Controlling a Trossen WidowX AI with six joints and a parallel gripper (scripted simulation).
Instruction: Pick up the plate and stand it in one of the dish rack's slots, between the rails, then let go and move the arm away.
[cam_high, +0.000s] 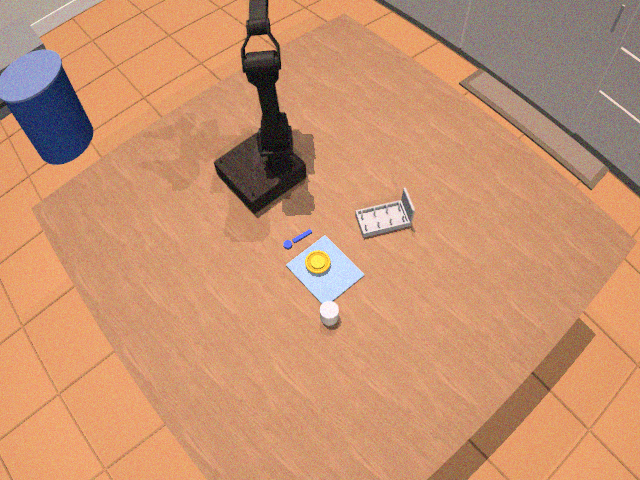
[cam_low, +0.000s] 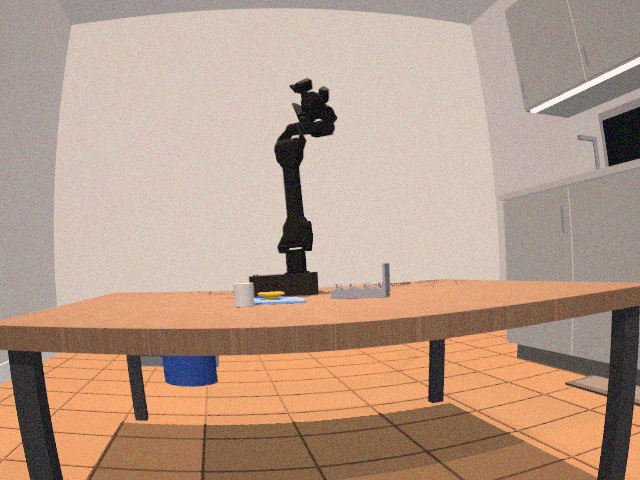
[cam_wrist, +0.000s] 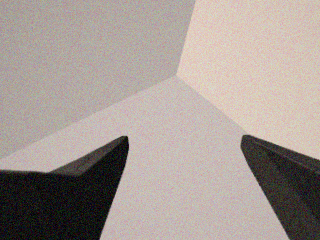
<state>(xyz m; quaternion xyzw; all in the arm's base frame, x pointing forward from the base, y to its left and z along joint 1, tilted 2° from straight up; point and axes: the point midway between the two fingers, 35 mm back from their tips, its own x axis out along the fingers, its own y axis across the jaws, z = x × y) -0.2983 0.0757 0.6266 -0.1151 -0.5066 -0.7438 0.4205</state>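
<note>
Now: gripper tip 61 cm short of the yellow plate, 13 cm to the left of it and 69 cm above it. Also, from my gripper tip: blue spoon: 52 cm ahead, 13 cm to the right, 70 cm below; then light blue mat: 63 cm ahead, 13 cm to the right, 70 cm below; then grey dish rack: 61 cm ahead, 8 cm to the left, 68 cm below.
</note>
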